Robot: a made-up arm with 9 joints. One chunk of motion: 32 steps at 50 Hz.
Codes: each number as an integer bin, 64 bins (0 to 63) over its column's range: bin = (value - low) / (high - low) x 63, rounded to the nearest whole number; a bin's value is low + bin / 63 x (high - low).
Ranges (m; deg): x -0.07..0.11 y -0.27..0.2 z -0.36..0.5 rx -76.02..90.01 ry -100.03..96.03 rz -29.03..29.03
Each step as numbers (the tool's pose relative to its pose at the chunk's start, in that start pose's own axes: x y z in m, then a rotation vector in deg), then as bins.
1 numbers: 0.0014 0.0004 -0.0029 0.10 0.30 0.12
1 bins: 25 36 26 29 32 32
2 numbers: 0.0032 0.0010 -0.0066 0.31 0.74 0.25
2 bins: 26 36 26 29 32 32
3 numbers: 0.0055 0.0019 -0.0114 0.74 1.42 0.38
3 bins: 26 36 26 29 33 32
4 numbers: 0.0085 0.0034 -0.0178 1.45 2.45 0.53
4 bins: 27 37 25 29 33 32
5 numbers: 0.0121 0.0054 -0.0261 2.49 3.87 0.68
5 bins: 29 37 24 30 33 32
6 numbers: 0.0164 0.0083 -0.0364 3.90 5.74 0.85
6 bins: 30 37 24 30 34 32
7 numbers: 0.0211 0.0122 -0.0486 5.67 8.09 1.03
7 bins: 32 38 23 31 35 33
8 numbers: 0.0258 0.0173 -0.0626 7.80 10.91 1.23
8 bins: 34 39 22 32 36 33
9 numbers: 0.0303 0.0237 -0.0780 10.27 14.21 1.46
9 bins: 35 39 21 33 37 33
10 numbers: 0.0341 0.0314 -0.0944 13.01 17.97 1.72
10 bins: 36 40 19 34 38 33
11 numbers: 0.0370 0.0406 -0.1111 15.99 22.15 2.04
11 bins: 37 42 18 35 39 34
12 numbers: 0.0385 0.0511 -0.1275 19.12 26.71 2.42
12 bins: 38 43 17 36 41 34
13 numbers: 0.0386 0.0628 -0.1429 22.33 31.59 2.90
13 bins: 38 45 16 37 42 35
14 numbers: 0.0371 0.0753 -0.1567 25.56 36.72 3.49
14 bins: 37 46 15 39 44 35
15 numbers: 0.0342 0.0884 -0.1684 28.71 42.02 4.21
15 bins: 36 48 14 40 46 36
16 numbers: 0.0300 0.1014 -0.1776 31.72 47.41 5.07
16 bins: 35 50 13 41 47 37
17 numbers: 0.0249 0.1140 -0.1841 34.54 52.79 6.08
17 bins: 33 51 13 42 49 38
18 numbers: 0.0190 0.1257 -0.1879 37.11 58.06 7.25
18 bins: 31 53 13 43 51 39
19 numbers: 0.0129 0.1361 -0.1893 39.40 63.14 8.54
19 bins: 29 54 13 44 52 41
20 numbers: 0.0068 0.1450 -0.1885 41.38 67.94 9.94
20 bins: 27 56 13 45 54 42
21 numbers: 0.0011 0.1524 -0.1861 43.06 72.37 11.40
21 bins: 25 57 13 45 55 44
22 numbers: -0.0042 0.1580 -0.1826 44.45 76.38 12.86
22 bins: 23 57 13 46 57 45
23 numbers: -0.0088 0.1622 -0.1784 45.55 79.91 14.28
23 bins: 21 58 13 46 58 47
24 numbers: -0.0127 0.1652 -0.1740 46.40 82.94 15.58
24 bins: 20 58 14 46 59 48
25 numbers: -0.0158 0.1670 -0.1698 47.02 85.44 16.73
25 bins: 19 59 14 47 60 50
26 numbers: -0.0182 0.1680 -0.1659 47.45 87.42 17.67
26 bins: 18 59 14 47 60 51
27 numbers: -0.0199 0.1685 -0.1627 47.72 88.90 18.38
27 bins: 18 59 14 47 61 51
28 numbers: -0.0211 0.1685 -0.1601 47.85 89.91 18.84
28 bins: 17 59 15 47 61 52
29 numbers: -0.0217 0.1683 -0.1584 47.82 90.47 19.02
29 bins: 17 59 15 47 61 52
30 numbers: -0.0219 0.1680 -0.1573 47.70 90.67 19.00
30 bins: 17 59 15 47 61 52
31 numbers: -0.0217 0.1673 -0.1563 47.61 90.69 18.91
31 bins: 17 59 15 47 61 52
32 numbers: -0.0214 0.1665 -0.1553 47.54 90.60 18.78
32 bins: 17 59 15 47 61 52
